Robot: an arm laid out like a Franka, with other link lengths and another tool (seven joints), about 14 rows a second.
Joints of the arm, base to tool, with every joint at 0 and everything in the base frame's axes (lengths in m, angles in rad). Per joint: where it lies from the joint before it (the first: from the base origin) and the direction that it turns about. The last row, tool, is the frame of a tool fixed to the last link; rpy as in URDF.
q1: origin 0 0 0.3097 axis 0 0 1
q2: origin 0 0 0 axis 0 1 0
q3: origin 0 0 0.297 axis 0 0 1
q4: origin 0.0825 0 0 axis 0 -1 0
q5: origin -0.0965 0 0.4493 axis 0 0 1
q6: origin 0 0 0 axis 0 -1 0
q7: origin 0.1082 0 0 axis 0 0 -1
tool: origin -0.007 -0.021 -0.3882 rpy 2.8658 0 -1.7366
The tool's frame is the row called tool.
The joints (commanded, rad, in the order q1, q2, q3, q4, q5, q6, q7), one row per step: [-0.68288 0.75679 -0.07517 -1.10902 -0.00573 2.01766 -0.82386]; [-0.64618 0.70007 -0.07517 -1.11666 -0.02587 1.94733 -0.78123]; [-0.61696 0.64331 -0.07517 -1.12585 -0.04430 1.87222 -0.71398]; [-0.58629 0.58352 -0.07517 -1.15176 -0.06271 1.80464 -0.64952]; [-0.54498 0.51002 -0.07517 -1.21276 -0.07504 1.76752 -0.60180]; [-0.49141 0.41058 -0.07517 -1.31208 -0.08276 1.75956 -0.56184]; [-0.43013 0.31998 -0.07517 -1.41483 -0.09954 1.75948 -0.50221]
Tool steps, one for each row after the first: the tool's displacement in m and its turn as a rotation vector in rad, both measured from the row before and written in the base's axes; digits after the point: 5 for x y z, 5 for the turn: [0.00528 0.02947 0.03409 0.00450 0.02096 -0.00503]; [-0.00434 0.02695 0.03212 0.00855 0.02175 -0.03982]; [-0.00855 0.02940 0.02550 0.00951 0.02748 -0.03755]; [-0.00317 0.03672 0.01927 0.00741 0.01875 -0.01048]; [0.00121 0.04514 0.01943 0.00253 0.00262 0.01085]; [-0.00106 0.04680 0.01000 -0.00433 0.00899 0.00194]
